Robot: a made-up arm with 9 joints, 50 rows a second.
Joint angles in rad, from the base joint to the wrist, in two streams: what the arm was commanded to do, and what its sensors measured. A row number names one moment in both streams.
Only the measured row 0 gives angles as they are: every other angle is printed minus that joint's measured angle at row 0.
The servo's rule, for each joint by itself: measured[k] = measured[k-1] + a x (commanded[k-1-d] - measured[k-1]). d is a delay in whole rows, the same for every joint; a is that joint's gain. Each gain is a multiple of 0.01, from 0.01 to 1. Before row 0 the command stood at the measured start. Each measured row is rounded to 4 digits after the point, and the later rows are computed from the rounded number. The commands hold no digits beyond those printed.
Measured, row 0:
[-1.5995, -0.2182, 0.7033, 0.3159, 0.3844, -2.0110, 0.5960, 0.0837, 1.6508]
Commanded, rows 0 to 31:
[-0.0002, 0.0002, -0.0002, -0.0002, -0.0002, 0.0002, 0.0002, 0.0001, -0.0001]
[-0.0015, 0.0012, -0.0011, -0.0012, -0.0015, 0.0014, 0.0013, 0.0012, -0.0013]
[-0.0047, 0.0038, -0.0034, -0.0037, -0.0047, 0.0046, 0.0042, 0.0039, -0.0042]
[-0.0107, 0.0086, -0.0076, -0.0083, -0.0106, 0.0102, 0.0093, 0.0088, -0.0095]
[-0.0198, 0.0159, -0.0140, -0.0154, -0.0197, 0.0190, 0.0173, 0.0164, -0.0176]
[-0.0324, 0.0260, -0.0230, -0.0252, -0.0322, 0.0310, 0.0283, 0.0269, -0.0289]
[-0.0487, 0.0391, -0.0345, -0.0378, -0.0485, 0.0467, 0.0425, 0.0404, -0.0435]
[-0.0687, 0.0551, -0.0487, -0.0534, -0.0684, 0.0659, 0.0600, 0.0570, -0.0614]
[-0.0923, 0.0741, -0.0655, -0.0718, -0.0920, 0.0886, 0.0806, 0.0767, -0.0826]
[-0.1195, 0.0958, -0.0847, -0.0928, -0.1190, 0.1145, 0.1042, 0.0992, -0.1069]
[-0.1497, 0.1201, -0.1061, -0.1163, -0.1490, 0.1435, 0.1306, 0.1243, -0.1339]
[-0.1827, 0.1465, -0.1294, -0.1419, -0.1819, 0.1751, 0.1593, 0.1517, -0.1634]
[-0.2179, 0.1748, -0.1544, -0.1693, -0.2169, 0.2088, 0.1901, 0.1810, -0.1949]
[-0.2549, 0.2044, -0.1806, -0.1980, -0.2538, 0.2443, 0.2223, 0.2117, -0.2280]
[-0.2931, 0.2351, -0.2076, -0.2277, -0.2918, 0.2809, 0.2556, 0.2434, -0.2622]
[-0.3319, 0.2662, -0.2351, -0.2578, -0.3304, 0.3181, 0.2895, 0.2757, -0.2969]
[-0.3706, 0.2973, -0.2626, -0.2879, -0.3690, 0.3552, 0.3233, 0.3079, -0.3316]
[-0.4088, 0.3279, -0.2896, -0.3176, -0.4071, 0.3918, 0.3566, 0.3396, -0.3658]
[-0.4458, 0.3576, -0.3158, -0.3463, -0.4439, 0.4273, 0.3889, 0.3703, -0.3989]
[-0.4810, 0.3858, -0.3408, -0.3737, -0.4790, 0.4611, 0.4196, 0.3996, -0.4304]
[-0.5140, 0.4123, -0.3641, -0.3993, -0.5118, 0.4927, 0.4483, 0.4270, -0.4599]
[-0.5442, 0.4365, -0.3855, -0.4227, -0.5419, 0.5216, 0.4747, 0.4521, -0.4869]
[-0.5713, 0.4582, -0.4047, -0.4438, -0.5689, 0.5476, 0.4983, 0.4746, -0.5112]
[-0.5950, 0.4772, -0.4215, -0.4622, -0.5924, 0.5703, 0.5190, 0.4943, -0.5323]
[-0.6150, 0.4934, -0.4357, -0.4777, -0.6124, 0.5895, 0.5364, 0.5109, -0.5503]
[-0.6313, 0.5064, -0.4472, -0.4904, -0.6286, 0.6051, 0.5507, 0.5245, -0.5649]
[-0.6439, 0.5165, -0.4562, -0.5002, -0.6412, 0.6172, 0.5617, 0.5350, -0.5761]
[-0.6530, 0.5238, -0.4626, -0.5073, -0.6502, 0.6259, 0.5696, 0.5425, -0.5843]
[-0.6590, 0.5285, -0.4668, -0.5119, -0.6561, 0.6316, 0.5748, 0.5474, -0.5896]
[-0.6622, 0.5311, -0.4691, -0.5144, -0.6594, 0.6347, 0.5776, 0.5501, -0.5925]
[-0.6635, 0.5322, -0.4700, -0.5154, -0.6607, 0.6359, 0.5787, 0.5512, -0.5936]
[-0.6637, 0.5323, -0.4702, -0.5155, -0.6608, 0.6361, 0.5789, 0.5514, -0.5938]
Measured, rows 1 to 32:
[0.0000, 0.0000, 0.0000, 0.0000, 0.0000, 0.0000, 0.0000, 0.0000, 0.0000]
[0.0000, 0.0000, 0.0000, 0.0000, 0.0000, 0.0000, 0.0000, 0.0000, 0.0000]
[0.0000, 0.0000, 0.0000, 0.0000, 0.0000, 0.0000, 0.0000, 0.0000, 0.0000]
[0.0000, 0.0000, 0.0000, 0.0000, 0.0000, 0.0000, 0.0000, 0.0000, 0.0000]
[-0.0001, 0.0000, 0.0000, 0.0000, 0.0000, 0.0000, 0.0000, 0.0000, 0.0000]
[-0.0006, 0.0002, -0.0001, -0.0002, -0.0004, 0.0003, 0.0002, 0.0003, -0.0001]
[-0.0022, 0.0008, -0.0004, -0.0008, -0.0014, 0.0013, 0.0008, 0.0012, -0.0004]
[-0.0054, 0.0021, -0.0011, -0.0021, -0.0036, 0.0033, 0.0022, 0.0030, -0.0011]
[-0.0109, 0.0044, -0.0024, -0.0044, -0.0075, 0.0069, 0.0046, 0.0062, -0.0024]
[-0.0191, 0.0081, -0.0045, -0.0079, -0.0134, 0.0124, 0.0084, 0.0112, -0.0045]
[-0.0303, 0.0134, -0.0075, -0.0130, -0.0218, 0.0203, 0.0139, 0.0182, -0.0076]
[-0.0449, 0.0205, -0.0116, -0.0199, -0.0330, 0.0308, 0.0213, 0.0275, -0.0119]
[-0.0629, 0.0296, -0.0170, -0.0287, -0.0472, 0.0441, 0.0308, 0.0393, -0.0176]
[-0.0844, 0.0409, -0.0238, -0.0396, -0.0644, 0.0603, 0.0425, 0.0537, -0.0247]
[-0.1092, 0.0544, -0.0320, -0.0526, -0.0847, 0.0794, 0.0566, 0.0706, -0.0334]
[-0.1371, 0.0701, -0.0417, -0.0678, -0.1080, 0.1014, 0.0730, 0.0901, -0.0438]
[-0.1678, 0.0879, -0.0530, -0.0851, -0.1341, 0.1261, 0.0917, 0.1119, -0.0559]
[-0.2009, 0.1077, -0.0658, -0.1043, -0.1628, 0.1533, 0.1126, 0.1359, -0.0697]
[-0.2359, 0.1294, -0.0800, -0.1253, -0.1938, 0.1826, 0.1355, 0.1617, -0.0851]
[-0.2724, 0.1527, -0.0955, -0.1478, -0.2266, 0.2138, 0.1601, 0.1891, -0.1020]
[-0.3097, 0.1773, -0.1122, -0.1716, -0.2608, 0.2463, 0.1862, 0.2176, -0.1204]
[-0.3474, 0.2029, -0.1299, -0.1964, -0.2959, 0.2798, 0.2135, 0.2469, -0.1400]
[-0.3848, 0.2292, -0.1485, -0.2219, -0.3314, 0.3137, 0.2416, 0.2765, -0.1607]
[-0.4214, 0.2558, -0.1677, -0.2477, -0.3668, 0.3476, 0.2701, 0.3060, -0.1823]
[-0.4566, 0.2824, -0.1873, -0.2735, -0.4016, 0.3810, 0.2986, 0.3350, -0.2045]
[-0.4899, 0.3086, -0.2071, -0.2989, -0.4353, 0.4133, 0.3268, 0.3631, -0.2271]
[-0.5208, 0.3340, -0.2269, -0.3235, -0.4674, 0.4442, 0.3542, 0.3899, -0.2498]
[-0.5490, 0.3583, -0.2464, -0.3471, -0.4974, 0.4732, 0.3806, 0.4150, -0.2724]
[-0.5741, 0.3813, -0.2653, -0.3693, -0.5250, 0.4999, 0.4055, 0.4380, -0.2946]
[-0.5958, 0.4026, -0.2835, -0.3899, -0.5499, 0.5241, 0.4287, 0.4588, -0.3162]
[-0.6141, 0.4220, -0.3008, -0.4087, -0.5718, 0.5455, 0.4500, 0.4771, -0.3370]
[-0.6289, 0.4393, -0.3170, -0.4255, -0.5906, 0.5640, 0.4691, 0.4928, -0.3568]
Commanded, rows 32 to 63:
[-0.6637, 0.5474, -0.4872, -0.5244, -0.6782, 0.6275, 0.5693, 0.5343, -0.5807]
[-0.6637, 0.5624, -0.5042, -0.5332, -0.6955, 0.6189, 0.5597, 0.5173, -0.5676]
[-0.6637, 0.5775, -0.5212, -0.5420, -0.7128, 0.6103, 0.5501, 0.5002, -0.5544]
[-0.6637, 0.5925, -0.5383, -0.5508, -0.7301, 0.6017, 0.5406, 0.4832, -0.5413]
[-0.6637, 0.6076, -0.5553, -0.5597, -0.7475, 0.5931, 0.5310, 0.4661, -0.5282]
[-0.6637, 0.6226, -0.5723, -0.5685, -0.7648, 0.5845, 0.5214, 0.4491, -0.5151]
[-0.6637, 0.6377, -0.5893, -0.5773, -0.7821, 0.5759, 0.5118, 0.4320, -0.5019]
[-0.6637, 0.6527, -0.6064, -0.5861, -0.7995, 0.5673, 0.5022, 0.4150, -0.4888]
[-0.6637, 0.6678, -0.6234, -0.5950, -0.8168, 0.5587, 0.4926, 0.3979, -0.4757]
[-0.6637, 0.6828, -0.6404, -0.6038, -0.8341, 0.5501, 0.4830, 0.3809, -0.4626]
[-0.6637, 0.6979, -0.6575, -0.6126, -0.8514, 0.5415, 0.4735, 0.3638, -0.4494]
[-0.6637, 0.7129, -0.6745, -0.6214, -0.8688, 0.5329, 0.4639, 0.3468, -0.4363]
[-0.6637, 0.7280, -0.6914, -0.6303, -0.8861, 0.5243, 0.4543, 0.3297, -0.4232]
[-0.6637, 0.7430, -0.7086, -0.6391, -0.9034, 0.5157, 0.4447, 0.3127, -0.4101]
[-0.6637, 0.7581, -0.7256, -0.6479, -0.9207, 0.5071, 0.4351, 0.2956, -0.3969]
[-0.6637, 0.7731, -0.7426, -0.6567, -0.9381, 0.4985, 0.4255, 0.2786, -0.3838]
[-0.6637, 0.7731, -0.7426, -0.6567, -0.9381, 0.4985, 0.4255, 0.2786, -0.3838]
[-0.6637, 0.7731, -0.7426, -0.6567, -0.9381, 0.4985, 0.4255, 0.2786, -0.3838]
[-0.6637, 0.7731, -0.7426, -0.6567, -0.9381, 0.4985, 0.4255, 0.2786, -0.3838]
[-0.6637, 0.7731, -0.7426, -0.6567, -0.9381, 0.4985, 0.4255, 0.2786, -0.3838]
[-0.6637, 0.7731, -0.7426, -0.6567, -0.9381, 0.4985, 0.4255, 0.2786, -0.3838]
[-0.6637, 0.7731, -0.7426, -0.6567, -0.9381, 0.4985, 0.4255, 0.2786, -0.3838]
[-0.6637, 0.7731, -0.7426, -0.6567, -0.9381, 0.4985, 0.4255, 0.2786, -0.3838]
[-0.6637, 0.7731, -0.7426, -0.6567, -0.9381, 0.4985, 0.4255, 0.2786, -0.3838]
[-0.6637, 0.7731, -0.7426, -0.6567, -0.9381, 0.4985, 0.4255, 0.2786, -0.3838]
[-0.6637, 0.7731, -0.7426, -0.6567, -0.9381, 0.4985, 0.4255, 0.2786, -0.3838]
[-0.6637, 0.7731, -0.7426, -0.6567, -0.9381, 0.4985, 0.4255, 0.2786, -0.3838]
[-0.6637, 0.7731, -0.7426, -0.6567, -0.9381, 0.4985, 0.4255, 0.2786, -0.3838]
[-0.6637, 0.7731, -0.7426, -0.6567, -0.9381, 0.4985, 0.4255, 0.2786, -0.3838]
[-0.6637, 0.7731, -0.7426, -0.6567, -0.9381, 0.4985, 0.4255, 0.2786, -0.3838]
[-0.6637, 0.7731, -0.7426, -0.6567, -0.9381, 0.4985, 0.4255, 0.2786, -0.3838]
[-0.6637, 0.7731, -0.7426, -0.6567, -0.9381, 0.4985, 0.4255, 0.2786, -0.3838]
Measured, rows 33 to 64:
[-0.6403, 0.4545, -0.3320, -0.4402, -0.6063, 0.5795, 0.4860, 0.5059, -0.3754]
[-0.6486, 0.4675, -0.3457, -0.4528, -0.6190, 0.5922, 0.5007, 0.5165, -0.3928]
[-0.6543, 0.4785, -0.3581, -0.4634, -0.6290, 0.6023, 0.5132, 0.5248, -0.4089]
[-0.6579, 0.4876, -0.3693, -0.4723, -0.6366, 0.6101, 0.5237, 0.5312, -0.4237]
[-0.6601, 0.4978, -0.3811, -0.4812, -0.6466, 0.6141, 0.5310, 0.5319, -0.4363]
[-0.6615, 0.5088, -0.3934, -0.4900, -0.6583, 0.6152, 0.5356, 0.5284, -0.4468]
[-0.6623, 0.5205, -0.4062, -0.4988, -0.6714, 0.6141, 0.5379, 0.5216, -0.4554]
[-0.6628, 0.5327, -0.4194, -0.5076, -0.6855, 0.6112, 0.5383, 0.5124, -0.4623]
[-0.6631, 0.5454, -0.4330, -0.5165, -0.7004, 0.6070, 0.5371, 0.5013, -0.4676]
[-0.6633, 0.5585, -0.4469, -0.5253, -0.7159, 0.6018, 0.5346, 0.4888, -0.4714]
[-0.6635, 0.5720, -0.4611, -0.5341, -0.7318, 0.5958, 0.5310, 0.4752, -0.4738]
[-0.6636, 0.5857, -0.4756, -0.5429, -0.7480, 0.5892, 0.5264, 0.4608, -0.4750]
[-0.6636, 0.5997, -0.4904, -0.5518, -0.7645, 0.5822, 0.5210, 0.4457, -0.4751]
[-0.6636, 0.6138, -0.5054, -0.5606, -0.7812, 0.5748, 0.5149, 0.4301, -0.4741]
[-0.6636, 0.6281, -0.5206, -0.5694, -0.7980, 0.5671, 0.5083, 0.4142, -0.4721]
[-0.6636, 0.6425, -0.5360, -0.5782, -0.8150, 0.5592, 0.5012, 0.3980, -0.4692]
[-0.6636, 0.6570, -0.5515, -0.5871, -0.8321, 0.5512, 0.4937, 0.3816, -0.4655]
[-0.6636, 0.6716, -0.5672, -0.5959, -0.8492, 0.5430, 0.4859, 0.3651, -0.4611]
[-0.6636, 0.6863, -0.5830, -0.6047, -0.8664, 0.5347, 0.4778, 0.3484, -0.4560]
[-0.6636, 0.7011, -0.5990, -0.6135, -0.8836, 0.5264, 0.4694, 0.3316, -0.4502]
[-0.6636, 0.7133, -0.6134, -0.6208, -0.8967, 0.5200, 0.4624, 0.3189, -0.4449]
[-0.6636, 0.7235, -0.6263, -0.6269, -0.9066, 0.5151, 0.4565, 0.3092, -0.4400]
[-0.6636, 0.7319, -0.6379, -0.6320, -0.9142, 0.5113, 0.4515, 0.3019, -0.4355]
[-0.6636, 0.7389, -0.6484, -0.6362, -0.9199, 0.5084, 0.4473, 0.2963, -0.4314]
[-0.6636, 0.7447, -0.6578, -0.6397, -0.9243, 0.5061, 0.4438, 0.2921, -0.4276]
[-0.6636, 0.7495, -0.6663, -0.6426, -0.9276, 0.5044, 0.4409, 0.2889, -0.4241]
[-0.6636, 0.7535, -0.6739, -0.6450, -0.9301, 0.5030, 0.4384, 0.2864, -0.4209]
[-0.6636, 0.7568, -0.6808, -0.6470, -0.9320, 0.5020, 0.4363, 0.2845, -0.4179]
[-0.6636, 0.7596, -0.6870, -0.6486, -0.9335, 0.5012, 0.4346, 0.2831, -0.4152]
[-0.6636, 0.7619, -0.6926, -0.6500, -0.9346, 0.5006, 0.4331, 0.2820, -0.4127]
[-0.6636, 0.7638, -0.6976, -0.6511, -0.9354, 0.5001, 0.4319, 0.2812, -0.4104]
[-0.6636, 0.7654, -0.7021, -0.6521, -0.9360, 0.4997, 0.4309, 0.2806, -0.4083]

